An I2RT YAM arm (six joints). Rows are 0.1 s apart.
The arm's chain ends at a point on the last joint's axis. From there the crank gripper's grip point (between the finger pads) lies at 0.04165 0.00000 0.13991 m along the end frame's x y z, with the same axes.
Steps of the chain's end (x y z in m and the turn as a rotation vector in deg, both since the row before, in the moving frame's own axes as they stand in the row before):
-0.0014, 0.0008, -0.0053, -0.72, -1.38, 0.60
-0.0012, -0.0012, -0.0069, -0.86, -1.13, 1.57
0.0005, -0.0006, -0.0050, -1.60, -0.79, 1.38
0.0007, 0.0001, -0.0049, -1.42, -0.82, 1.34
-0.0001, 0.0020, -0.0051, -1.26, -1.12, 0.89
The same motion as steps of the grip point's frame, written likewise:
-0.0048, 0.0030, -0.0044, -0.72, -1.38, 0.60
-0.0040, 0.0020, -0.0061, -0.86, -1.13, 1.57
-0.0015, 0.0043, -0.0045, -1.60, -0.79, 1.38
-0.0014, 0.0045, -0.0044, -1.42, -0.82, 1.34
-0.0029, 0.0057, -0.0044, -1.26, -1.12, 0.89

